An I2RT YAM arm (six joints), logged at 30 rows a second.
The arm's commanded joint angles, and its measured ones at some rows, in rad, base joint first. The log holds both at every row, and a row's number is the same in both.
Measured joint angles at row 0:
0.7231 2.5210 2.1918 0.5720 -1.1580 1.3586
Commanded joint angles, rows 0 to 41:
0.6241 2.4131 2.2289 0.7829 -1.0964 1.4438
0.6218 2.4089 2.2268 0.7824 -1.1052 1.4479
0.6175 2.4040 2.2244 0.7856 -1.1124 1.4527
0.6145 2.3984 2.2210 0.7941 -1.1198 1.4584
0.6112 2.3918 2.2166 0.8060 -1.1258 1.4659
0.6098 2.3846 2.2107 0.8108 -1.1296 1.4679
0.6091 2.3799 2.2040 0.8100 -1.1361 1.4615
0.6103 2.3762 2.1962 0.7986 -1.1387 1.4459
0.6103 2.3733 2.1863 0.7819 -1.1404 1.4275
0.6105 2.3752 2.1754 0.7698 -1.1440 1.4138
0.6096 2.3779 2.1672 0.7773 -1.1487 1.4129
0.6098 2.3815 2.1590 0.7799 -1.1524 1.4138
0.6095 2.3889 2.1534 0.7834 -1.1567 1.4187
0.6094 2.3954 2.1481 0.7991 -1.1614 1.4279
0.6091 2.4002 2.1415 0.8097 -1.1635 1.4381
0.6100 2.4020 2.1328 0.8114 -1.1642 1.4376
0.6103 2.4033 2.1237 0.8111 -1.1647 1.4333
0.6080 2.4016 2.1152 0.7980 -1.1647 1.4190
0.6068 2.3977 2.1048 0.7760 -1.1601 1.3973
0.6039 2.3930 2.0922 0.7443 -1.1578 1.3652
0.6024 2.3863 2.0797 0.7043 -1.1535 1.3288
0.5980 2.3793 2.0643 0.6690 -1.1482 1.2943
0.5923 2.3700 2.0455 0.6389 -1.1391 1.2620
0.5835 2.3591 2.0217 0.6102 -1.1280 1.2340
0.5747 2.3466 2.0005 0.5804 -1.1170 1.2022
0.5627 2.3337 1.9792 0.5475 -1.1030 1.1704
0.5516 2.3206 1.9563 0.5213 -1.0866 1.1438
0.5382 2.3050 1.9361 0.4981 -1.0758 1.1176
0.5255 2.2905 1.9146 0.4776 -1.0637 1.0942
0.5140 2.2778 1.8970 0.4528 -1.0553 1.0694
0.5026 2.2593 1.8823 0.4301 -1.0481 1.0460
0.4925 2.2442 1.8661 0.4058 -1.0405 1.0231
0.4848 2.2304 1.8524 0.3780 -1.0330 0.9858
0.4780 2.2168 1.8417 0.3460 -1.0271 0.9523
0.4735 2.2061 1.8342 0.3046 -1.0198 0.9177
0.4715 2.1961 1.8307 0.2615 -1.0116 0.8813
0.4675 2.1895 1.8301 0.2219 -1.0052 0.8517
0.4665 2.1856 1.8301 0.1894 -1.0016 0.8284
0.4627 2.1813 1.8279 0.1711 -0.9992 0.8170
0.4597 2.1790 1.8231 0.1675 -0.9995 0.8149
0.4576 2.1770 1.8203 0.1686 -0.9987 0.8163
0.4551 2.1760 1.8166 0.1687 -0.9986 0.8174
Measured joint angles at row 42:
0.4419 2.2555 1.8221 0.2325 -1.0119 0.9077
